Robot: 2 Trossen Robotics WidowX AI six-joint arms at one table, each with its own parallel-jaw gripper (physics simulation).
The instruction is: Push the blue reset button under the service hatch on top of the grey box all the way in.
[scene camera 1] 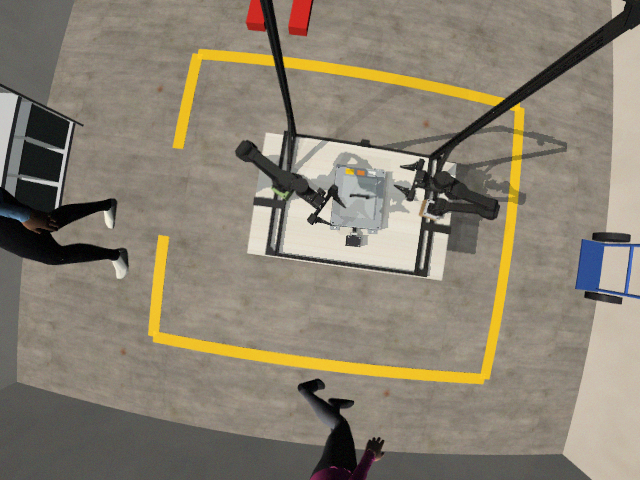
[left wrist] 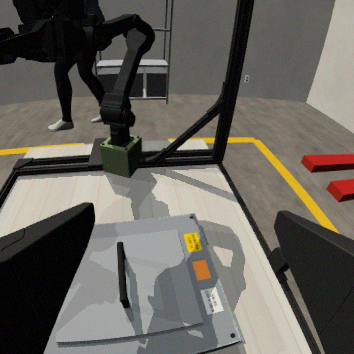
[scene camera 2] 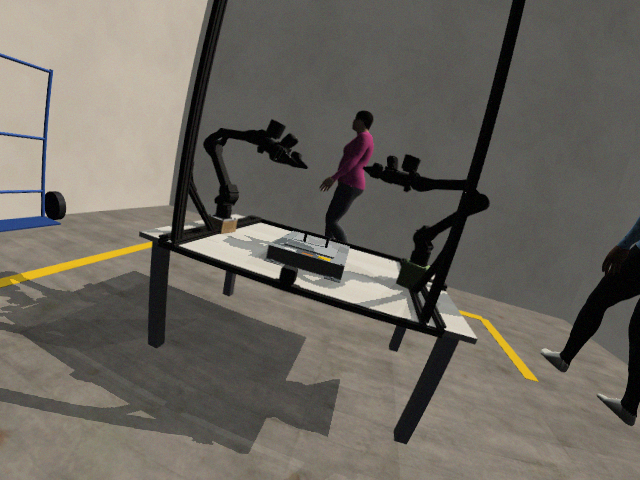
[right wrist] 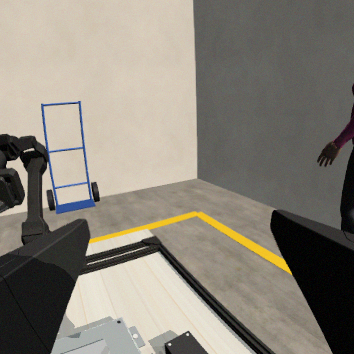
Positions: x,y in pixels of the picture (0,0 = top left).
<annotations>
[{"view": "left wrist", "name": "my left gripper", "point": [187,216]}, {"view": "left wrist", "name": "service hatch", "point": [127,285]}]
</annotations>
